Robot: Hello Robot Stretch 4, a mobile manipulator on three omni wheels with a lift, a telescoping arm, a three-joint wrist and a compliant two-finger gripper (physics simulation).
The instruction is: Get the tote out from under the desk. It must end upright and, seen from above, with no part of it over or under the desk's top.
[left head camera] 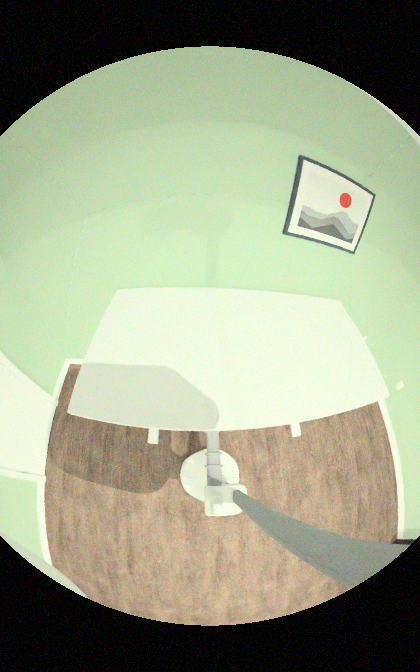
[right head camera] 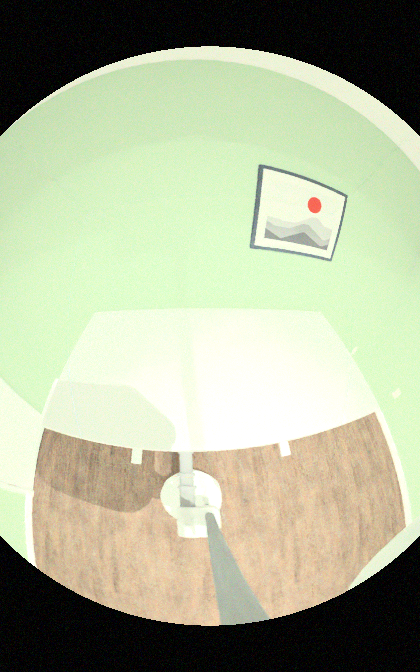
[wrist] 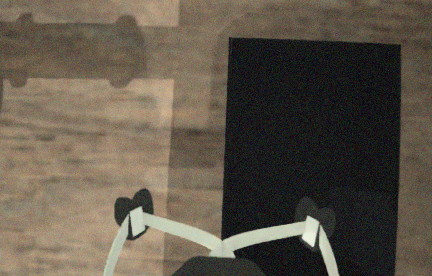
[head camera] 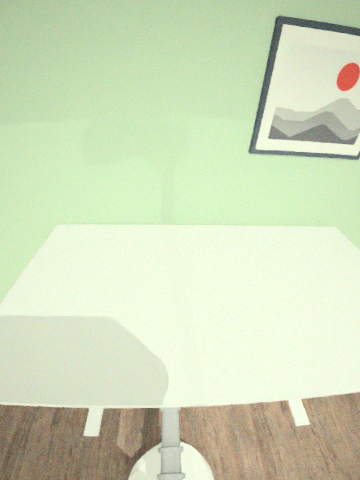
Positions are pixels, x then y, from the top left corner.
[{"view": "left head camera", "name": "white desk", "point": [179,358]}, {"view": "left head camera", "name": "framed picture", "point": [326,206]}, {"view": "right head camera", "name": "white desk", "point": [176,379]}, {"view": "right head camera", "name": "framed picture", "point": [292,213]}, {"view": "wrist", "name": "my gripper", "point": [223,209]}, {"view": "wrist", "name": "black tote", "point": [304,118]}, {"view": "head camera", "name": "white desk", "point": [106,316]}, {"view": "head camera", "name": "framed picture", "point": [301,112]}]
